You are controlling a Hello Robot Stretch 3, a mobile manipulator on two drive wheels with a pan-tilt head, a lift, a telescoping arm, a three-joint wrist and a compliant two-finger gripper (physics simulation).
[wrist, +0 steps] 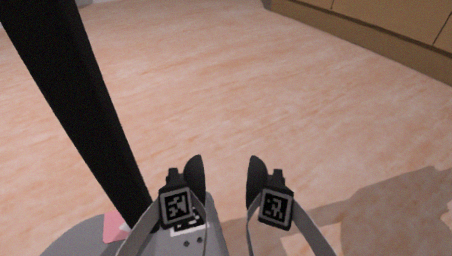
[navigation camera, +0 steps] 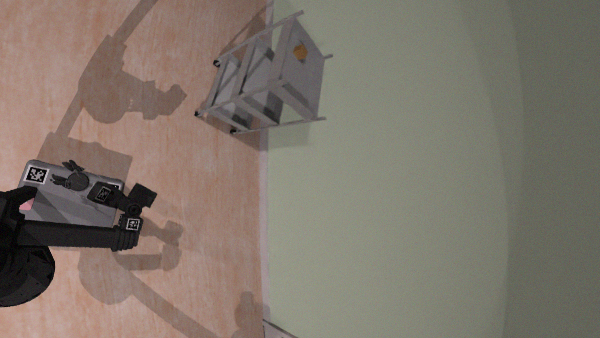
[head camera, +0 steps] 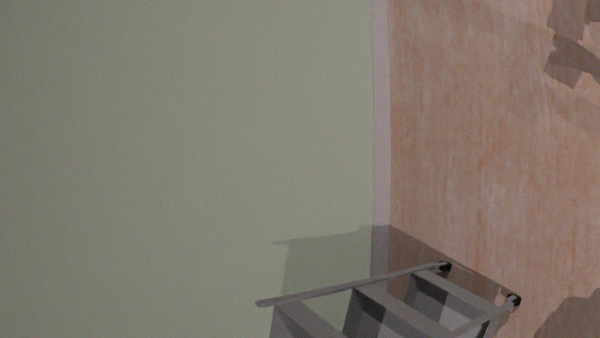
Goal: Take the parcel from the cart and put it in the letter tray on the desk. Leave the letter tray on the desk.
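Frame: origin at the robot's base, x ahead, y left, z up, level; millimetres.
Where they show: gripper, fingertip midpoint: (wrist: 225, 172) (navigation camera: 58, 169); robot's base, origin of the base link: (navigation camera: 78, 180).
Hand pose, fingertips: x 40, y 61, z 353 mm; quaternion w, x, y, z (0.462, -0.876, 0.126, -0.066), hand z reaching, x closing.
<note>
Each offset is from my fingertips to the top centre of the thing. "*": to the spot under its first point.
The parcel, a small orange box @[845 mm ahead, 667 mm right, 360 mm up] (navigation camera: 300, 52), sits on the top shelf of the grey three-tier cart (head camera: 350, 285) (navigation camera: 306, 82), towards one end. The cart stands by the green wall. In the head camera view part of the cart shows at the bottom edge, and the parcel does not show there. My gripper (navigation camera: 60, 171) (wrist: 225, 172) is open with nothing between its fingers. It hangs over my own base, well apart from the cart. The desk and the letter tray cannot be made out in these views.
My grey base (navigation camera: 75, 212) (wrist: 215, 240) is below the gripper. The black mast (wrist: 75, 105) rises at the left of the wrist view. A brown wooden cabinet (wrist: 370, 25) stands at the upper right there. A pale skirting board @[* 110 mm ahead, 1263 mm right, 297 mm down] (head camera: 381, 125) (navigation camera: 264, 200) runs along the green wall.
</note>
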